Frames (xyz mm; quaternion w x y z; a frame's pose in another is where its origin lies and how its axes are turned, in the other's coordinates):
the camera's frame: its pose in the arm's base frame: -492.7 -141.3 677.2 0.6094 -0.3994 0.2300 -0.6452
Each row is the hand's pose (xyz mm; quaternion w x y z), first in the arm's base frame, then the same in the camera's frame.
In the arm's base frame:
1: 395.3 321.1 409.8 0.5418 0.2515 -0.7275 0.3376
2: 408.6 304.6 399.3 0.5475 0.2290 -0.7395 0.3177
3: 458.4 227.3 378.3 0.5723 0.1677 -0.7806 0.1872
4: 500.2 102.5 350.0 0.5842 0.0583 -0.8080 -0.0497
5: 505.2 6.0 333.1 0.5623 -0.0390 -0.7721 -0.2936
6: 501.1 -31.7 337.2 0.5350 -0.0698 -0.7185 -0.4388
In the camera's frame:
1: -456.6 674.6 640.6 0.1554 -0.7614 0.5405 -0.3226
2: -442.2 693.3 642.0 0.1329 -0.7623 0.5557 -0.3042
3: -369.1 751.5 654.8 0.0185 -0.7913 0.5739 -0.2101
4: -252.1 817.8 648.1 0.1789 0.8016 -0.5693 0.0373
5: -162.2 848.6 624.0 0.3701 0.7665 -0.5077 -0.1335
6: -124.9 848.7 616.0 0.4718 0.7357 -0.4307 -0.2253

